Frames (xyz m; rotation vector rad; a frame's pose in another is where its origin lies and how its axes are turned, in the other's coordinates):
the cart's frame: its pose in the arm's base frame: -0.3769 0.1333 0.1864 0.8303 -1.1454 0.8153
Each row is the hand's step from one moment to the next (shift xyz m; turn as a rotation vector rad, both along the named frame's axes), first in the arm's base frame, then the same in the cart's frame.
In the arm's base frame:
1: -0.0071 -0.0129 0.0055 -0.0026 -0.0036 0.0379
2: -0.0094 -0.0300 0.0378 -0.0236 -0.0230 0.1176
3: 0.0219 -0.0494 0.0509 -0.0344 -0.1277 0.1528
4: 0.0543 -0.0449 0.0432 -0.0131 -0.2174 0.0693
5: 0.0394 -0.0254 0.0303 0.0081 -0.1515 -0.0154
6: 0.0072 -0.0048 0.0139 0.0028 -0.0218 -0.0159
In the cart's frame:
1: 0.0023 0.0010 0.0155 0.0358 0.0058 0.0120
2: 0.0311 -0.0004 0.0381 0.1063 0.0260 0.0542
3: 0.0481 -0.0351 0.0443 0.1256 -0.0079 0.1581
4: 0.0481 -0.0625 0.0249 0.0384 -0.0793 0.2109
5: 0.0347 -0.0422 0.0115 -0.0313 -0.0790 0.1266
6: 0.0144 -0.0066 0.0039 -0.0174 -0.0147 0.0147

